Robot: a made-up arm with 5 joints. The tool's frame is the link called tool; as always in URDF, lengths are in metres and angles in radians.
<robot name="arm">
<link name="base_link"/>
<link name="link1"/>
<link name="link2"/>
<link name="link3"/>
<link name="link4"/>
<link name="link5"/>
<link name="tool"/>
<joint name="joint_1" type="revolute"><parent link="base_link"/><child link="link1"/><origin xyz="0.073 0 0.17" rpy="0 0 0"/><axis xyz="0 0 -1"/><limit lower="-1.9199" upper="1.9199"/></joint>
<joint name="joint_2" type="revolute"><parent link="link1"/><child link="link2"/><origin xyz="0.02 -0.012 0.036" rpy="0 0 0"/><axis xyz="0 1 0"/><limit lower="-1.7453" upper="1.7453"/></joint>
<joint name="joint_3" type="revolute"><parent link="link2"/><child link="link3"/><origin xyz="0.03 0 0.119" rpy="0 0 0"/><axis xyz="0 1 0"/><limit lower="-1.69" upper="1.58"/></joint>
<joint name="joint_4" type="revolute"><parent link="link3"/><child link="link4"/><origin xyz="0.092 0 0.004" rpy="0 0 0"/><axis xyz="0 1 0"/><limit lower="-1.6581" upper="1.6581"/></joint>
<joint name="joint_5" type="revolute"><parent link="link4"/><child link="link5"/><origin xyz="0.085 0.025 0" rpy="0 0 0"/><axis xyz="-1 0 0"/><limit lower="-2.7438" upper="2.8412"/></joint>
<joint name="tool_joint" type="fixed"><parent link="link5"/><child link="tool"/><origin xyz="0 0 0" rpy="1.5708 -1.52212 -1.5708"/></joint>
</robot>
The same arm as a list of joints. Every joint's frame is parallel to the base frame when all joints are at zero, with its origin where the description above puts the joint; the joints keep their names.
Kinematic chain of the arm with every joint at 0, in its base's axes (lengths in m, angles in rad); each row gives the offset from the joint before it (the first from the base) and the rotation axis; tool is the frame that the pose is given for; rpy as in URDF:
joint_1: xyz 0.073 0 0.17 axis -z
joint_2: xyz 0.02 -0.012 0.036 axis +y
joint_3: xyz 0.03 0 0.119 axis +y
joint_4: xyz 0.092 0 0.004 axis +y
joint_5: xyz 0.085 0.025 0 axis -x
tool: xyz 0 0 0 rpy 1.5708 -1.5221 -1.5708
Joint limits (rad, base to tool): -1.9199..1.9199 -1.7453..1.7453 -1.69..1.58 -1.6581..1.6581 -2.7438..2.8412

